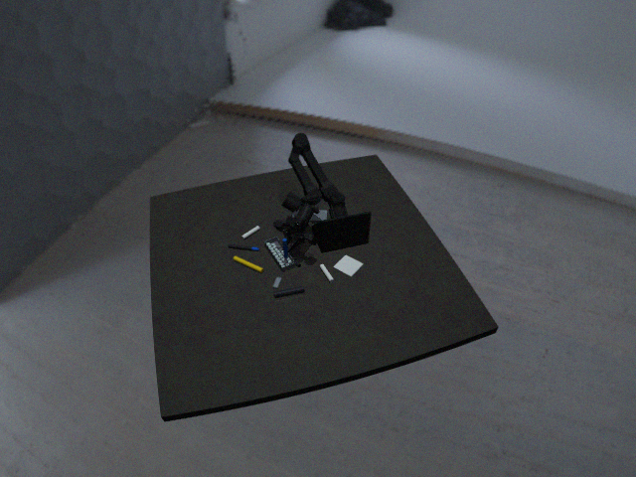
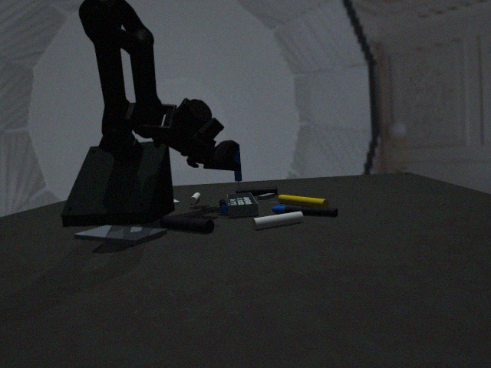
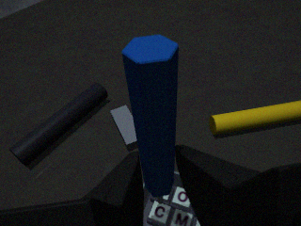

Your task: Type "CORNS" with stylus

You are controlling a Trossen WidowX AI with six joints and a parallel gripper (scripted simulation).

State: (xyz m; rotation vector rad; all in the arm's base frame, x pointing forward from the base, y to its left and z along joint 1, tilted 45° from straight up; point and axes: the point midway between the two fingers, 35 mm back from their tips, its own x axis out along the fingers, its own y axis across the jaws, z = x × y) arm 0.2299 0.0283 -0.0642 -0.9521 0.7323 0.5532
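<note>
My gripper tip is 2 cm above the blue stylus. Also, from my gripper tip: small grey block: 9 cm to the left, 9 cm below, 6 cm ahead; then yellow rod: 16 cm ahead, 8 cm below, 4 cm to the right; then grey flat plate: 30 cm to the right, 16 cm behind, 9 cm below.
</note>
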